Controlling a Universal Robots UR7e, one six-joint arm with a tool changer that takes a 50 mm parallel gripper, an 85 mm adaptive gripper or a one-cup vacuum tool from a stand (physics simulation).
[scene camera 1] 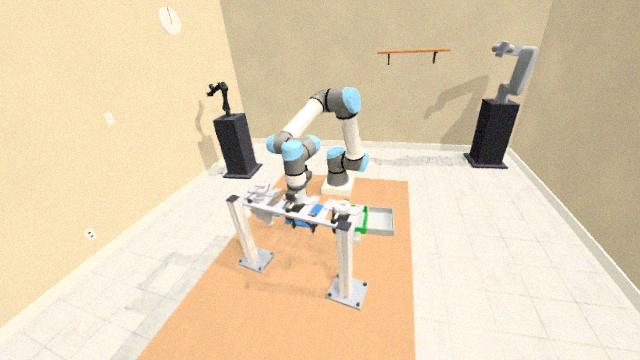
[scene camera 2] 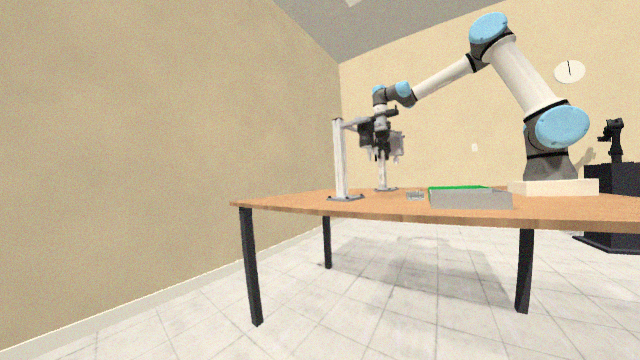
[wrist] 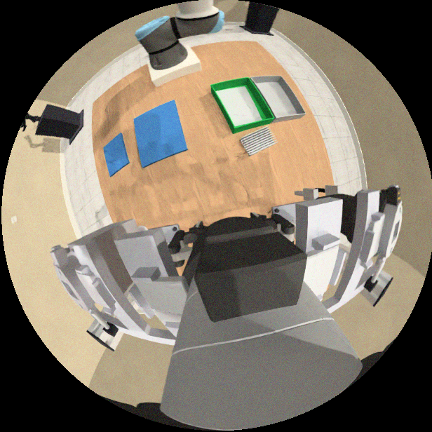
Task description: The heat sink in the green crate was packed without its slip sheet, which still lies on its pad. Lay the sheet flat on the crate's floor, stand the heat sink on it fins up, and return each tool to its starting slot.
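Places are measured from the arm's base along level axes (x right, y ahead, z up), in metres.
Pixels of known places: arm's base at its link origin: (scene camera 1: 337,180) (scene camera 2: 548,180).
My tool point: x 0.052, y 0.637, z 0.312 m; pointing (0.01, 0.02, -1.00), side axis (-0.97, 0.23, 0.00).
For each thing: its middle in the pictures, then the offset to it from my tool point. "spot": a spot on its surface instead.
- green crate at the middle of its body: (scene camera 2: 459,195) (scene camera 1: 367,219) dx -0.260, dy -0.289, dz -0.340 m
- silver heat sink at the middle of its body: (scene camera 2: 414,195) (scene camera 1: 350,238) dx -0.184, dy -0.146, dz -0.346 m
- grey boxy tool at the middle of its body: (scene camera 1: 263,205) (scene camera 2: 396,147) dx +0.187, dy -0.044, dz -0.094 m
- black tool at the middle of its body: (scene camera 1: 342,224) (scene camera 2: 367,139) dx -0.176, dy +0.035, dz -0.097 m
- grey tray at a spot on its surface: (scene camera 1: 381,232) spot: dx -0.336, dy -0.194, dz -0.338 m
The green crate (wrist: 267,111) (scene camera 1: 364,220) (scene camera 2: 457,188) stands beside a grey tray. Its floor shows flat and white in the wrist view; I cannot tell for sure whether this is the slip sheet. The silver heat sink (wrist: 258,141) (scene camera 2: 415,195) stands on the table beside the crate, ribbed fins up. The large blue pad (wrist: 160,133) shows no separate sheet on it. My arm's flange is down on the black adaptive gripper (scene camera 1: 303,227) (wrist: 227,221) in the stand's middle slot. Its fingers are spread apart, empty, high above the table and away from the heat sink.
The tool stand (scene camera 1: 345,260) (scene camera 2: 340,160) spans both sides of my wrist. A grey boxy tool (scene camera 2: 396,143) and a black tool (scene camera 2: 366,135) hang in its outer slots. The grey tray (wrist: 290,117) (scene camera 1: 381,232) adjoins the crate. A smaller blue pad (wrist: 116,155) lies beside the large one.
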